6 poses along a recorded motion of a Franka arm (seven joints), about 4.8 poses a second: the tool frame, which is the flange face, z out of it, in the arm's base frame.
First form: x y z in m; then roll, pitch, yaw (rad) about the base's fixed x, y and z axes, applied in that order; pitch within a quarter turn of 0, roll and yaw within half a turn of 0.
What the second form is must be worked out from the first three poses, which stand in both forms.
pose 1, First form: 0.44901 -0.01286 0.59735 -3.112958 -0.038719 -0.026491
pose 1, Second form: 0.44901 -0.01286 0.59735 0.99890 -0.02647 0.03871 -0.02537 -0.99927 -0.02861
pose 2, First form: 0.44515 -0.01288 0.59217 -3.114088 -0.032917 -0.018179
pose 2, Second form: 0.44515 -0.01288 0.59217 0.99929 -0.01817 0.03291 -0.01727 -0.99947 -0.02749
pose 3, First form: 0.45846 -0.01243 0.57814 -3.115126 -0.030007 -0.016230
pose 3, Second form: 0.45846 -0.01243 0.57814 0.99942 -0.01622 0.03000 -0.01543 -0.99953 -0.02645
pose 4, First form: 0.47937 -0.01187 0.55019 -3.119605 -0.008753 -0.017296
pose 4, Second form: 0.47937 -0.01187 0.55019 0.99981 -0.01729 0.00875 -0.01710 -0.99961 -0.02199
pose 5, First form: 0.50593 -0.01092 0.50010 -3.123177 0.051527 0.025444
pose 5, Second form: 0.50593 -0.01092 0.50010 0.99835 0.02541 -0.05150 0.02449 -0.99953 -0.01839
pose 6, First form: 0.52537 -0.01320 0.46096 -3.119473 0.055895 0.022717
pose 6, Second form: 0.52537 -0.01320 0.46096 0.99818 0.02268 -0.05587 0.02147 -0.99953 -0.02208
